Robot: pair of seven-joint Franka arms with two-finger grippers.
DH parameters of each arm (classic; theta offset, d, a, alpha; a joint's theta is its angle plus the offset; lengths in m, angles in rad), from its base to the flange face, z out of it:
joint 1: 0 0.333 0 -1.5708
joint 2: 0 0 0 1.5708
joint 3: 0 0.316 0.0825 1.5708
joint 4: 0 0 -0.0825 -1.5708
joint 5: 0 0.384 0 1.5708
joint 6: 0 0 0.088 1.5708
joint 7: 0 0.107 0 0
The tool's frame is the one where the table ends.
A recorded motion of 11 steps. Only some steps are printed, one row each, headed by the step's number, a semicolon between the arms.
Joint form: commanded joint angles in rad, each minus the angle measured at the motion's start. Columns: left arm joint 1, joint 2, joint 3, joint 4, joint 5, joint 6, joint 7; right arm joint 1, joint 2, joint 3, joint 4, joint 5, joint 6, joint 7.
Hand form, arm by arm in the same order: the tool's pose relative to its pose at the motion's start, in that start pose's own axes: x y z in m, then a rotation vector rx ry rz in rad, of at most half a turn. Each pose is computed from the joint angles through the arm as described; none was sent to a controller.
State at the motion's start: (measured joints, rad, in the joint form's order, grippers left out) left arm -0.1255 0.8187 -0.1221 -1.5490 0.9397 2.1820 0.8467; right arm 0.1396 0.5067 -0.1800 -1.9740 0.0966 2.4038 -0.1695
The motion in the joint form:
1: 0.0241 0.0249 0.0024 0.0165 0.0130 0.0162 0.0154; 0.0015 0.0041 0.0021 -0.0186 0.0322 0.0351 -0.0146
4: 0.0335 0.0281 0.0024 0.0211 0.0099 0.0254 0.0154; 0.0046 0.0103 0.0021 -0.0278 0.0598 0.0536 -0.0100
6: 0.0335 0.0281 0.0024 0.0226 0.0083 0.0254 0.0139; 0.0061 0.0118 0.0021 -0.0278 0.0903 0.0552 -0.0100
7: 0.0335 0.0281 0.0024 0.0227 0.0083 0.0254 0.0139; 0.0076 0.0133 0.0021 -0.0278 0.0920 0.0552 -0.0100
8: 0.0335 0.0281 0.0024 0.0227 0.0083 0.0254 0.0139; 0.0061 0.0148 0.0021 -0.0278 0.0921 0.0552 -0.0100
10: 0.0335 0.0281 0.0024 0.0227 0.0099 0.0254 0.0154; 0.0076 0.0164 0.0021 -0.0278 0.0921 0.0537 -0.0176
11: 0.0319 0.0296 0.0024 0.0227 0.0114 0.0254 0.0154; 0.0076 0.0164 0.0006 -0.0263 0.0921 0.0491 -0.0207
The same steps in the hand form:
1: -0.0077 -0.0018 0.0181 -0.0036 -0.0004 0.0061; -0.0028 -0.0017 0.0069 0.0170 0.0157 0.0076
4: -0.0121 -0.0034 0.0215 -0.0029 0.0067 -0.0045; -0.0044 -0.0032 0.0126 0.0311 0.0216 0.0312
6: -0.0124 -0.0039 0.0211 -0.0026 0.0077 -0.0079; -0.0043 -0.0040 0.0134 0.0497 0.0250 0.0532
7: -0.0125 -0.0040 0.0211 -0.0025 0.0077 -0.0080; -0.0044 -0.0049 0.0143 0.0505 0.0237 0.0530
8: -0.0125 -0.0040 0.0211 -0.0025 0.0077 -0.0080; -0.0046 -0.0040 0.0152 0.0505 0.0222 0.0546
10: -0.0125 -0.0040 0.0211 -0.0017 0.0067 -0.0055; -0.0048 -0.0050 0.0163 0.0505 0.0193 0.0455
11: -0.0110 -0.0036 0.0213 -0.0012 0.0061 -0.0025; -0.0049 -0.0042 0.0160 0.0507 0.0165 0.0435

